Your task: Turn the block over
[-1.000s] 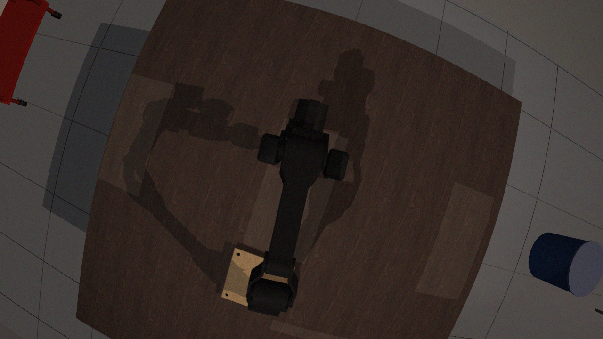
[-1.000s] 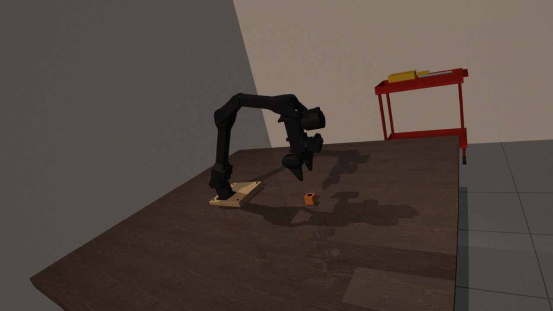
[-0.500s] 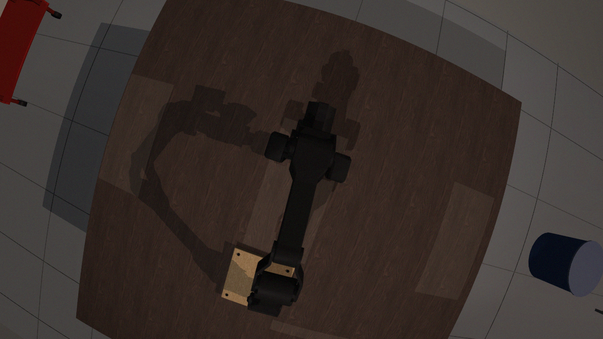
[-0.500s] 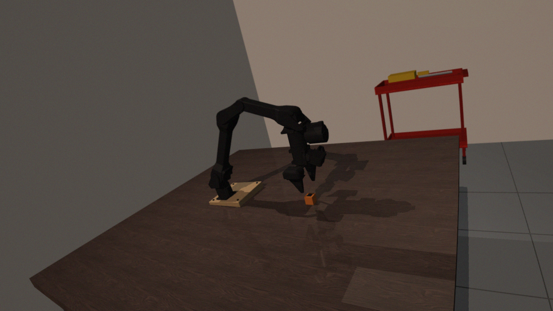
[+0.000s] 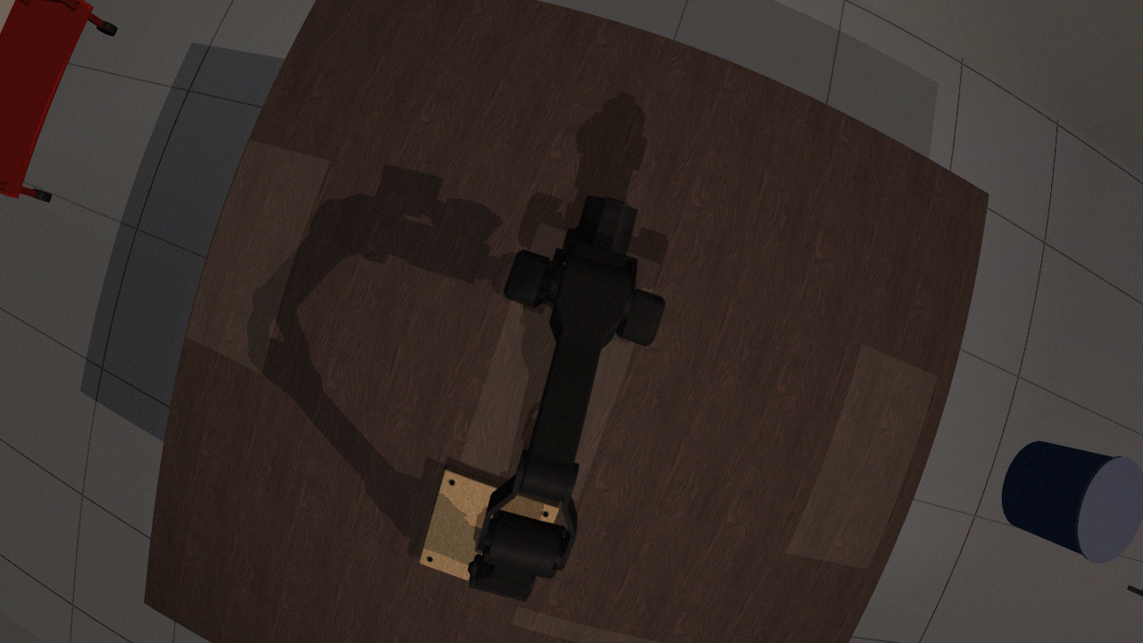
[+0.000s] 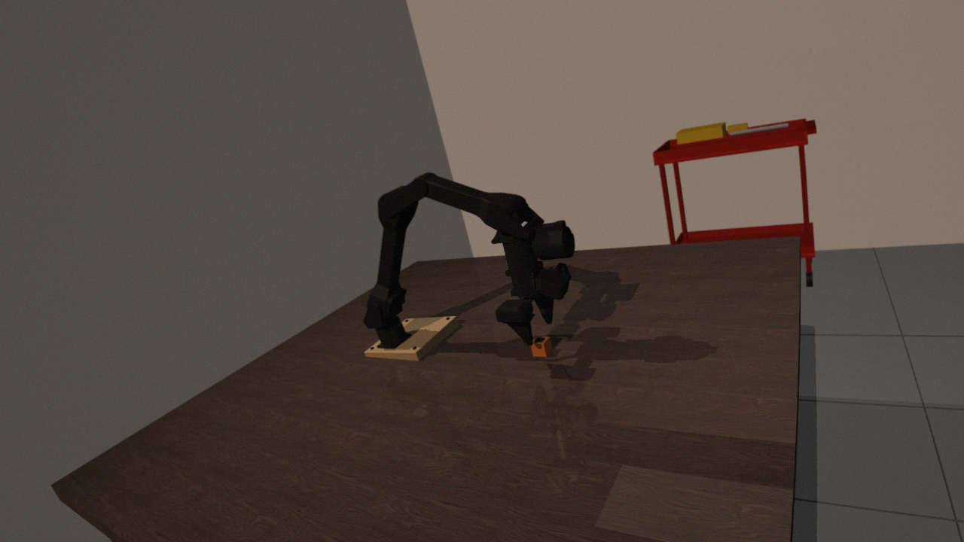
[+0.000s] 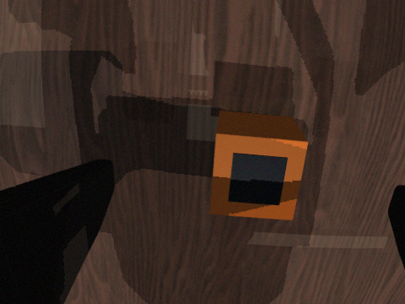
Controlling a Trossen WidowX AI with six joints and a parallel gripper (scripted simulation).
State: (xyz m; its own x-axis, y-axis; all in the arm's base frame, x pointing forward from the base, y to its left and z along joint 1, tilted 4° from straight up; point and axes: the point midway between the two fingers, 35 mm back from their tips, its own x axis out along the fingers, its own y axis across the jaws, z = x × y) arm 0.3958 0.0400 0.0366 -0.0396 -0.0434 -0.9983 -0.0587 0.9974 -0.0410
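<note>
Now: gripper tip 20 mm above the orange block.
</note>
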